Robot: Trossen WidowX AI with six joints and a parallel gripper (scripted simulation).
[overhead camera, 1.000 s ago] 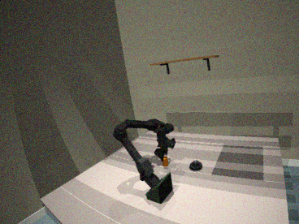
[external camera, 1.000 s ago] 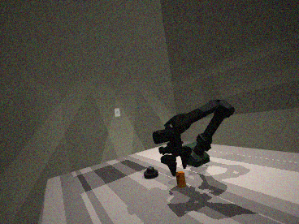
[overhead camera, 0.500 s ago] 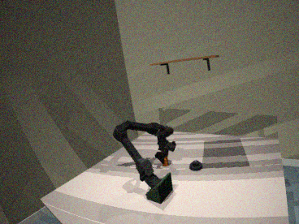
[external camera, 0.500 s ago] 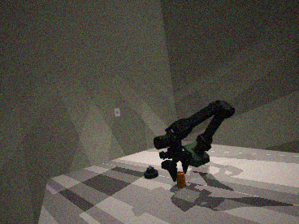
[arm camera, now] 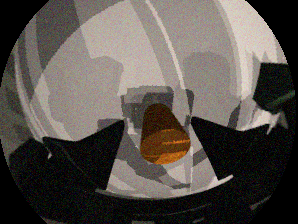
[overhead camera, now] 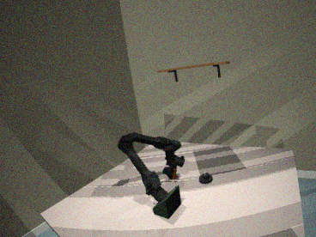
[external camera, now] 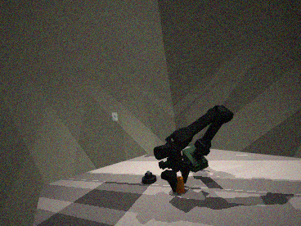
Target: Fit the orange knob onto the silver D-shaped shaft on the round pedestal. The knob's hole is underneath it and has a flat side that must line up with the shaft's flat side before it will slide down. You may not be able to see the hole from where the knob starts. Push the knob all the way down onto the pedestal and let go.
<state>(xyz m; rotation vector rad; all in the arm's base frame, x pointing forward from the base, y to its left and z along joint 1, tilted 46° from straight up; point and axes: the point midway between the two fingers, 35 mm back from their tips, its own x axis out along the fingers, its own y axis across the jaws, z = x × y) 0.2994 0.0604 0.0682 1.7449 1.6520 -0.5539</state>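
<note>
My gripper tip is now 3 cm below the orange knob. Also, from my gripper tip: dark round pedestal: 1 cm ahead, 22 cm to the right, 2 cm above.
</note>
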